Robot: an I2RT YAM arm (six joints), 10 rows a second.
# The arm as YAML. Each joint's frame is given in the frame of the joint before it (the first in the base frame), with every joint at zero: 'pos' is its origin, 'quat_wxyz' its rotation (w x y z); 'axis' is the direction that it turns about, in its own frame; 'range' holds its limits. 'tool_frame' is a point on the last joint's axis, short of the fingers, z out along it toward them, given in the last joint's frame.
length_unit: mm
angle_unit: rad
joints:
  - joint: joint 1
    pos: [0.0, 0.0, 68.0]
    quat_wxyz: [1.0, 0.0, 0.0, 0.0]
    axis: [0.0, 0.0, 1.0]
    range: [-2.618, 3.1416]
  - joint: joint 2
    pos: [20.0, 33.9, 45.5]
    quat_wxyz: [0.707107, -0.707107, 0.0, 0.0]
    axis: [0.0, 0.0, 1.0]
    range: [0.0, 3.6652]
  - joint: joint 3
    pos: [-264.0, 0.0, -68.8]
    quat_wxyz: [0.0, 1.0, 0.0, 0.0]
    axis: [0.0, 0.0, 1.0]
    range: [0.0, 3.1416]
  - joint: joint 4
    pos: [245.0, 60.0, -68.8]
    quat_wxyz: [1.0, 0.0, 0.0, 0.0]
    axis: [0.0, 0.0, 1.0]
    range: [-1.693, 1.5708]
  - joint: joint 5
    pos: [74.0, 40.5, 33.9]
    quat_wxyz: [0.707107, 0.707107, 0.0, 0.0]
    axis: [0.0, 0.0, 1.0]
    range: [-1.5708, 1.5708]
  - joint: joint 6
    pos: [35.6, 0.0, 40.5]
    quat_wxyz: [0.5, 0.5, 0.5, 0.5]
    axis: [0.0, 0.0, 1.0]
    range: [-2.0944, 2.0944]
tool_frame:
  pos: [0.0, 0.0, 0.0]
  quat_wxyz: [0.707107, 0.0, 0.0, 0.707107]
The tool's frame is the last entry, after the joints.
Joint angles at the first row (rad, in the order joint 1, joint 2, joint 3, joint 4, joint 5, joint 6):
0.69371, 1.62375, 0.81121, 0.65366, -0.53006, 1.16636
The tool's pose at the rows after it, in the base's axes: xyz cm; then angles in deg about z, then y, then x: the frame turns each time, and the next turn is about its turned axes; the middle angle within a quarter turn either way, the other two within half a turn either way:
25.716 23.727 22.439 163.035 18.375 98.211
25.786 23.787 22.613 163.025 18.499 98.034
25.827 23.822 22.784 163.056 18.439 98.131
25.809 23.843 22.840 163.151 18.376 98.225
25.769 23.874 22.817 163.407 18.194 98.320
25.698 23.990 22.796 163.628 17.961 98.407
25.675 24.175 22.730 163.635 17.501 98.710
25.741 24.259 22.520 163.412 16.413 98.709
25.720 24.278 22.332 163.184 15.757 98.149
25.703 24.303 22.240 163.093 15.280 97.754
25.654 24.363 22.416 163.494 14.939 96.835
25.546 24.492 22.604 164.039 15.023 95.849
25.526 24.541 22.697 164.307 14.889 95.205
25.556 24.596 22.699 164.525 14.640 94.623
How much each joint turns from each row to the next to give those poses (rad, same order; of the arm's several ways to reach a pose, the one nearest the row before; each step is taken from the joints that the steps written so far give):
0.00002, -0.00075, 0.00076, -0.00037, 0.00001, 0.00039
-0.00003, 0.00000, 0.00649, -0.00305, -0.00079, -0.00038
0.00002, -0.00230, 0.00648, -0.01070, 0.00002, -0.00001
0.00075, -0.00155, 0.00188, -0.00534, -0.00039, 0.00001
0.00115, 0.00002, 0.00002, -0.00228, -0.00306, 0.00152
0.00383, 0.00115, 0.00114, -0.00190, 0.00003, 0.00306
0.00494, 0.00418, 0.00421, -0.00575, 0.00569, 0.00572
0.00077, 0.00839, -0.00041, 0.00803, 0.00193, 0.01905
0.00076, 0.00615, -0.00721, 0.02367, -0.00040, 0.01718
0.00075, 0.00378, -0.00381, 0.01483, -0.00114, 0.01220
0.00117, 0.00003, -0.00002, 0.01684, -0.01182, 0.01374
0.00381, 0.00037, 0.00003, 0.01903, -0.01105, 0.00763
0.00076, 0.00152, -0.00001, 0.01373, -0.00764, 0.00839
0.00001, 0.00494, -0.00001, 0.01601, -0.00724, 0.00991

